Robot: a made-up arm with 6 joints.
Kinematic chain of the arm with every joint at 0, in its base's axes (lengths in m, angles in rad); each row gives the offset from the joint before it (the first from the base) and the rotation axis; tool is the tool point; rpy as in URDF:
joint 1: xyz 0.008 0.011 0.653 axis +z
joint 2: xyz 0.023 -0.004 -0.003 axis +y
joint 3: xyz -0.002 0 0.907 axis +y
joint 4: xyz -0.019 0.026 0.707 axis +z
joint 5: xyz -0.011 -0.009 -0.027 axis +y
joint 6: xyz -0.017 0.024 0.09 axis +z
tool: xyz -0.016 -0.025 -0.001 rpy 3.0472 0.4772 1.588
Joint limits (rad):
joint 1: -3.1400..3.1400
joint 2: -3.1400..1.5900
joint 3: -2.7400..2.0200
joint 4: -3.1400..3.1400
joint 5: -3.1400..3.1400
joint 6: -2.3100..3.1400
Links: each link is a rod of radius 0.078 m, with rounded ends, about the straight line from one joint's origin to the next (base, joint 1, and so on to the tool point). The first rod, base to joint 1, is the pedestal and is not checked.
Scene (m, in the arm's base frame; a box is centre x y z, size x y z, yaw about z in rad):
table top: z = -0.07
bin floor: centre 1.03 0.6 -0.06 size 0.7 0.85 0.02 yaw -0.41
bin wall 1: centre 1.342 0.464 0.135 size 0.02 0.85 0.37 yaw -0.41
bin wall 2: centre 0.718 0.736 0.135 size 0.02 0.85 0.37 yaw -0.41
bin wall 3: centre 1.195 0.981 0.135 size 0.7 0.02 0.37 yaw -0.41
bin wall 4: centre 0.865 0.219 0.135 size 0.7 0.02 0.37 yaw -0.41
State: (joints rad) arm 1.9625 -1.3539 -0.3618 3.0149 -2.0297 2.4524
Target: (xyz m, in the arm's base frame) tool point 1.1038 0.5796 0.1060
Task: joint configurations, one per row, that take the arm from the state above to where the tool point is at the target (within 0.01 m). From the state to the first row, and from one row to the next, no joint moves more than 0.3 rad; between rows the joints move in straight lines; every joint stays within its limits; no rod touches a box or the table.
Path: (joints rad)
1: 1.8155 -1.0662 -0.2229 3.0124 -2.0196 2.4534
2: 1.6685 -0.7784 -0.0840 3.0100 -2.0095 2.4545
3: 1.5215 -0.4907 0.0549 3.0075 -1.9994 2.4555
4: 1.3745 -0.2030 0.1938 3.0050 -1.9892 2.4565
5: 1.2274 0.0848 0.3327 3.0026 -1.9791 2.4576
6: 1.0804 0.3725 0.4716 3.0001 -1.9690 2.4586
7: 0.9334 0.6602 0.6104 2.9976 -1.9589 2.4596
8: 0.7864 0.9480 0.7493 2.9951 -1.9488 2.4607
9: 0.6394 1.2357 0.8882 2.9927 -1.9387 2.4617
10: 0.4924 1.5234 1.0271 2.9902 -1.9285 2.4627

